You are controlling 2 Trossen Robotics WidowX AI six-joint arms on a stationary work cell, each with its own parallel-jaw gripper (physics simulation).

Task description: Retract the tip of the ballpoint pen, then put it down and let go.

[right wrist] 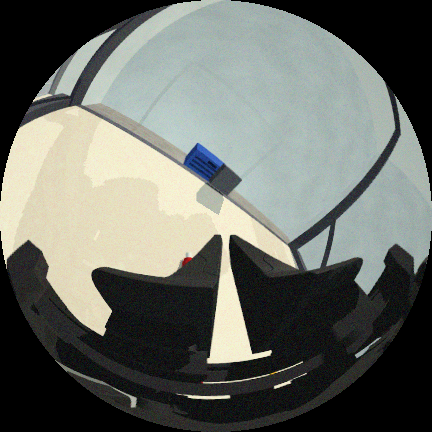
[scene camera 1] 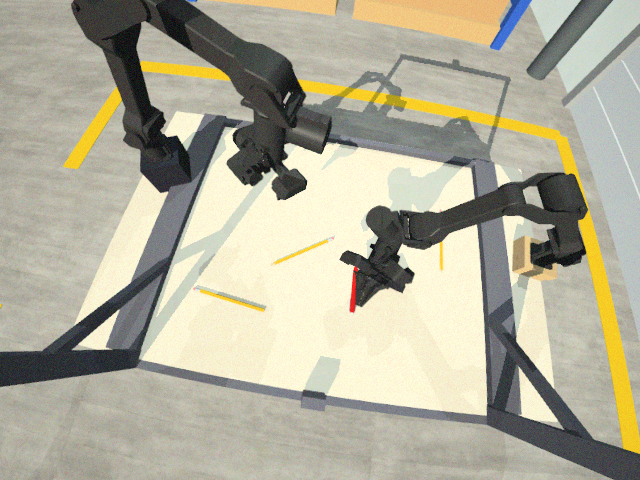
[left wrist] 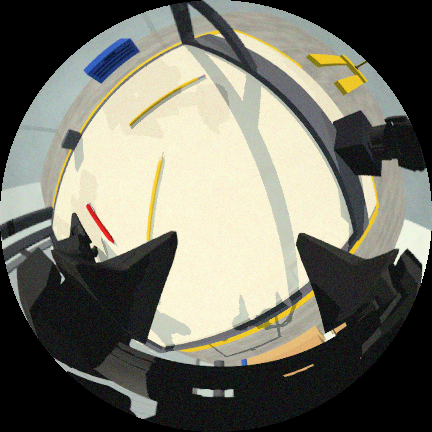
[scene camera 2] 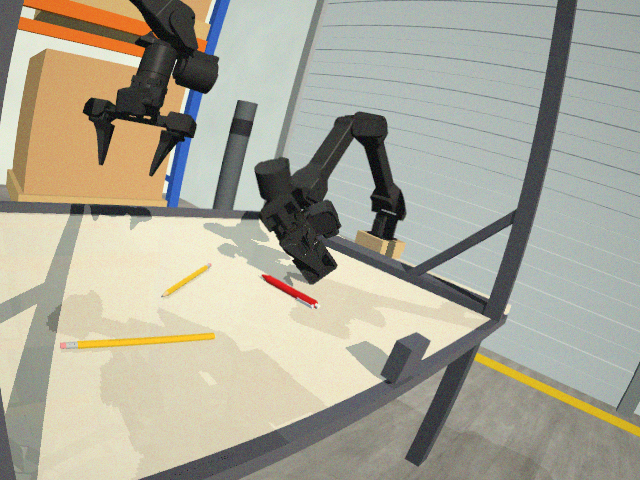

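Pixels of known places: left gripper, fingertip midpoint: (scene camera 1: 267,185) (left wrist: 240,238) (scene camera 2: 125,170); right gripper, fingertip midpoint: (right wrist: 224,240) (scene camera 1: 358,306) (left wrist: 73,213) (scene camera 2: 320,271); left arm's base at its link origin: (scene camera 1: 159,152) (left wrist: 373,142); right arm's base at its link origin: (scene camera 1: 540,256) (scene camera 2: 382,236).
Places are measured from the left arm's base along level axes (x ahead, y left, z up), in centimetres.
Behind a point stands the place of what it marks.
The red ballpoint pen (scene camera 1: 353,294) {x 40.8, y -47.7, z -9.4 cm} (scene camera 2: 289,291) {x 40.7, y -46.7, z -9.9 cm} (left wrist: 100,223) {x 41.4, y -45.2, z -9.9 cm} lies flat on the table; its end with the white clip and button points toward the small block at the table's edge. Whether its writing tip is out is too small to tell. My right gripper (scene camera 1: 360,303) {x 40.1, y -51.1, z -4.8 cm} (scene camera 2: 313,281) {x 40.1, y -51.1, z -4.8 cm} (right wrist: 224,240) {x 40.1, y -51.1, z -4.8 cm} is shut, with a narrow gap of bare table showing between its fingers. It is low beside the pen. In the right wrist view the pen's end (right wrist: 187,262) peeks out from behind one finger, outside the gap. My left gripper (scene camera 2: 126,169) {x 26.3, y -20.4, z 4.3 cm} (left wrist: 240,238) {x 26.3, y -20.4, z 4.3 cm} is open and empty, high above the table's far side.
A yellow pencil (scene camera 1: 303,251) {x 31.5, y -33.2, z -10.0 cm} (scene camera 2: 186,280) {x 29.9, y -33.6, z -10.1 cm} (left wrist: 155,195) {x 29.7, y -32.9, z -10.2 cm} lies near the middle of the table. Another pencil (scene camera 1: 230,299) {x 10.9, y -41.0, z -10.0 cm} (scene camera 2: 139,341) {x 9.8, y -40.8, z -10.1 cm} (left wrist: 167,100) lies left of it in scene camera 1. A third (scene camera 1: 441,255) {x 68.4, y -44.0, z -10.0 cm} lies partly hidden under my right arm. Dark frame bars edge the table.
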